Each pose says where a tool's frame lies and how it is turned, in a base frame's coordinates. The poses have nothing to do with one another.
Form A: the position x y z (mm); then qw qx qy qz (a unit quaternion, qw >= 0).
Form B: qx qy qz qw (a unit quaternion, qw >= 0); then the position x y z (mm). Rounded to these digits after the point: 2 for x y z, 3 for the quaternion.
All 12 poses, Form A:
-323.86 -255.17 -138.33 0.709 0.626 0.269 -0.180
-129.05 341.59 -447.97 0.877 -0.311 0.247 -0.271
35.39 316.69 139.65 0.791 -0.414 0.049 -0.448
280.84 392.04 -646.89 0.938 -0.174 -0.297 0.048
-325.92 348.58 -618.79 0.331 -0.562 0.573 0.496
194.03 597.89 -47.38 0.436 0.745 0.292 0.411
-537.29 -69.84 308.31 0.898 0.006 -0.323 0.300
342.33 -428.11 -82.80 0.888 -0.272 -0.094 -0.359
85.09 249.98 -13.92 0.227 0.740 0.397 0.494
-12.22 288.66 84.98 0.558 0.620 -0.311 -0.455
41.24 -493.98 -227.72 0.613 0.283 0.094 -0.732
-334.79 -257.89 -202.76 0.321 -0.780 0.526 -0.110
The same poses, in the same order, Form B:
0.626 0.269 -0.180 0.709 -323.86 -255.17 -138.33
-0.311 0.247 -0.271 0.877 -129.05 341.59 -447.97
-0.414 0.049 -0.448 0.791 35.39 316.69 139.65
-0.174 -0.297 0.048 0.938 280.84 392.04 -646.89
-0.562 0.573 0.496 0.331 -325.92 348.58 -618.79
0.745 0.292 0.411 0.436 194.03 597.89 -47.38
0.006 -0.323 0.300 0.898 -537.29 -69.84 308.31
-0.272 -0.094 -0.359 0.888 342.33 -428.11 -82.80
0.740 0.397 0.494 0.227 85.09 249.98 -13.92
0.620 -0.311 -0.455 0.558 -12.22 288.66 84.98
0.283 0.094 -0.732 0.613 41.24 -493.98 -227.72
-0.780 0.526 -0.110 0.321 -334.79 -257.89 -202.76

